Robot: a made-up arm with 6 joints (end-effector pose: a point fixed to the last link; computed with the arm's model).
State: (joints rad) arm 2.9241 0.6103 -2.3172 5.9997 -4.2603 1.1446
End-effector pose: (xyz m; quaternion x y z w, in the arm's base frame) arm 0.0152 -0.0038 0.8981 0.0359 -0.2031 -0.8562 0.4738
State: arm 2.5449 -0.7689 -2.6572 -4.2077 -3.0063 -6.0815
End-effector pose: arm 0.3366 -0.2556 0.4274 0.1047 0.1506 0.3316 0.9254
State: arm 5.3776 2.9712 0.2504 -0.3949 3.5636 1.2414
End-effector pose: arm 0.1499 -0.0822 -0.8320 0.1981 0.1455 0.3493 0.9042
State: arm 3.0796 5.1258 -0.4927 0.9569 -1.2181 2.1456
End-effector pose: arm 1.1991 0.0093 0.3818 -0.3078 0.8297 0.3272 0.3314
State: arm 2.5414 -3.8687 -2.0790 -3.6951 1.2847 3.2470
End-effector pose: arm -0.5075 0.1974 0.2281 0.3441 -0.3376 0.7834 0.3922
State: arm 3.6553 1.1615 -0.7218 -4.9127 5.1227 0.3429
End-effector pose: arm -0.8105 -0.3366 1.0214 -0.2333 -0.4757 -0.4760 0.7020
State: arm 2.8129 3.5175 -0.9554 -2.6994 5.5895 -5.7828
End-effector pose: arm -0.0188 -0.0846 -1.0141 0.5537 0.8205 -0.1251 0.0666
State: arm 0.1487 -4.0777 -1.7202 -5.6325 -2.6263 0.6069
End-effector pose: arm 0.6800 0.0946 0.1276 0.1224 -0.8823 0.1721 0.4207
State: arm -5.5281 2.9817 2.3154 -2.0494 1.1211 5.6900
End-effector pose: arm -0.2207 -0.3298 -0.2409 0.5584 0.4910 -0.3793 0.5506
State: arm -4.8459 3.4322 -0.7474 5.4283 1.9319 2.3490
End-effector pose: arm 0.0586 -0.1169 -0.8997 0.1597 0.6718 -0.4583 0.5595
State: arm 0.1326 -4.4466 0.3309 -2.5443 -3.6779 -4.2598
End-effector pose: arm 1.0146 0.1299 -0.1053 0.2850 -0.0502 -0.6301 0.7206
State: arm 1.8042 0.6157 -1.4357 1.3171 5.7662 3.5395
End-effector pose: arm 0.0483 -0.0453 1.2262 0.4336 0.2465 0.2585 0.8273
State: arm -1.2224 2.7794 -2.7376 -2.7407 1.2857 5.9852
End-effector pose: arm 0.0275 -0.1331 0.0834 -0.5657 0.1448 0.6853 0.4352
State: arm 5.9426 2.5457 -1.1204 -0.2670 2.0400 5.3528
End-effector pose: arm 0.7875 -0.2758 -0.4556 0.2458 -0.9476 0.0073 0.2038
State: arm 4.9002 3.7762 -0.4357 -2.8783 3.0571 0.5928
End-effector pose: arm -0.0523 0.4784 -0.6803 0.0833 -0.1127 0.8554 0.4987
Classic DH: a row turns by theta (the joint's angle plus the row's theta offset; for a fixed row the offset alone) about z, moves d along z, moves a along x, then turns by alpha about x. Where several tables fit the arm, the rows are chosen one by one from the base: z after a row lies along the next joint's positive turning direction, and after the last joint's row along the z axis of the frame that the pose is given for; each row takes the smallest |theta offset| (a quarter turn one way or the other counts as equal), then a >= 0, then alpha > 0; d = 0 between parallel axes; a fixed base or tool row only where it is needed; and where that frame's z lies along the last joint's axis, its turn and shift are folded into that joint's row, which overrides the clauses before.
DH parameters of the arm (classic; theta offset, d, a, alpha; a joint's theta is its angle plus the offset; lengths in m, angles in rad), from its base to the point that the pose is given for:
joint 1: 0 0.2221 0 -1.5708
joint 2: -1.5708 0 0.7233 0
joint 3: 1.5708 0.0415 0 1.5708
joint 4: 0 0.4862 0 -1.5708
joint 5: 0 0 0 1.5708
joint 6: 0 0.1631 0 0

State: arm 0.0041 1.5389 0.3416 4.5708 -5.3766 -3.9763
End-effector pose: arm 1.2876 -0.0804 0.0836 0.4452 0.5855 -0.1636 0.6574
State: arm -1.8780 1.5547 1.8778 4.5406 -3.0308 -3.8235
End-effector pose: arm -0.1332 -0.6158 -0.0759 0.0674 -0.1292 0.9110 0.3859
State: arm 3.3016 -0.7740 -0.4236 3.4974 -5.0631 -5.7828
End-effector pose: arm 1.0474 0.1810 0.8033 0.1539 0.9075 0.2804 0.2723
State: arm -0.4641 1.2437 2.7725 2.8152 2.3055 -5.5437
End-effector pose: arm 0.4556 -0.1383 0.1249 -0.6122 0.4242 -0.6188 0.2497
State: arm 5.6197 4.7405 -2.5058 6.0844 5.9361 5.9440
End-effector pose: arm -0.1141 0.1557 -0.1088 0.0360 0.8106 -0.3046 0.4988
